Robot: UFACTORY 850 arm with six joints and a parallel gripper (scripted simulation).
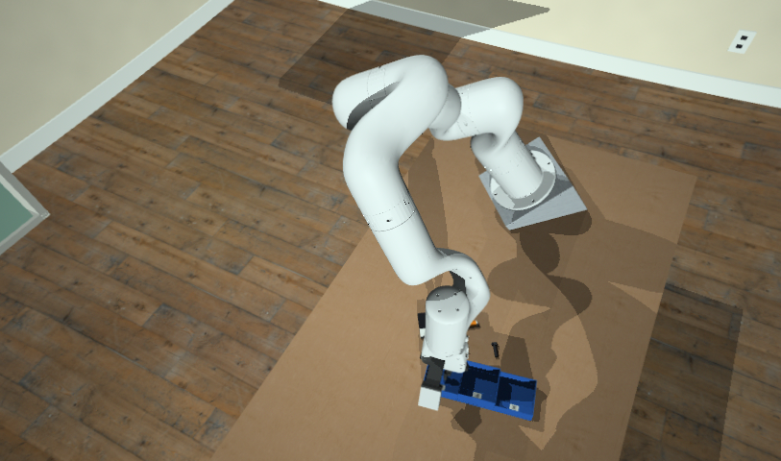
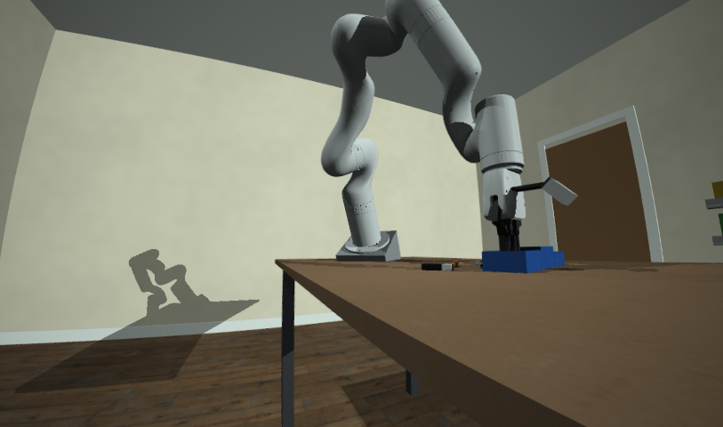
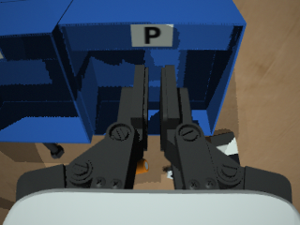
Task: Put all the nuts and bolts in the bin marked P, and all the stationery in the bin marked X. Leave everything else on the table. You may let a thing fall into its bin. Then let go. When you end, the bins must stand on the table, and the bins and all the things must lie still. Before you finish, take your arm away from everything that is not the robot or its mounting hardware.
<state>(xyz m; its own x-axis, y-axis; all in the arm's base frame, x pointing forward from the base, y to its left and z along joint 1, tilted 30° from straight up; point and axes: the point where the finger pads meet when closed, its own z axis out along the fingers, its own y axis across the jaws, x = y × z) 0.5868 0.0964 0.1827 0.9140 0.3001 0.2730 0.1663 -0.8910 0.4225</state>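
Right now the blue bin is 80 mm to the left of my hand, 30 mm below it and 10 mm behind it. Round my hand: black bolt 130 mm behind, 80 mm to the left, 40 mm below; black-and-white block 100 mm to the right, 100 mm behind, 40 mm below; orange cylinder 160 mm behind, 40 mm below.
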